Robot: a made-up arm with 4 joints.
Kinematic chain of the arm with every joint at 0, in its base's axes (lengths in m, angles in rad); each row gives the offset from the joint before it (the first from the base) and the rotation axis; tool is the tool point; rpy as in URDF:
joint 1: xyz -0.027 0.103 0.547 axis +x
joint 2: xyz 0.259 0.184 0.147 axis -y
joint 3: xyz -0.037 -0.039 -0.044 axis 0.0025 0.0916 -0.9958
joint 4: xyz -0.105 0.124 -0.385 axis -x
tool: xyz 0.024 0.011 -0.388 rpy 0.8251 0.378 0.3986
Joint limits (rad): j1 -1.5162..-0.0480 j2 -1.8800..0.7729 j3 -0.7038..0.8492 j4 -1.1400..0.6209
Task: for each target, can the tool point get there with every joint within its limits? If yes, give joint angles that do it. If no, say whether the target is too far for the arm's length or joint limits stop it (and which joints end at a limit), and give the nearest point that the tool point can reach.
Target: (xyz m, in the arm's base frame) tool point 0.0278 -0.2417 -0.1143
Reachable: yes | joints -1.0421 -0.0929 -0.0710 -0.3254
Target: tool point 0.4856 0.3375 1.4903
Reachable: no: joint limits stop it (at a limit: joint 1, joint 2, joint 3, joint 4) | nearest point -0.2211 0.6068 1.2107 | short by 0.806 m
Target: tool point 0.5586 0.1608 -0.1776
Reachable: yes | joints -0.6839 0.5031 0.2784 -0.5796
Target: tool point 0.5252 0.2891 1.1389
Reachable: no: joint limits stop it (at a limit: joint 1, joint 2, joint 3, joint 4) | nearest point -0.2211 0.6068 1.2107 | short by 0.814 m
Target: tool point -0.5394 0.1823 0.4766
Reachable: yes | joints -0.3512 -1.2249 -0.2982 0.4257
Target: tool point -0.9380 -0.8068 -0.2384
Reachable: no: too far | nearest point -0.3519 -0.2752 0.1179 | short by 0.868 m
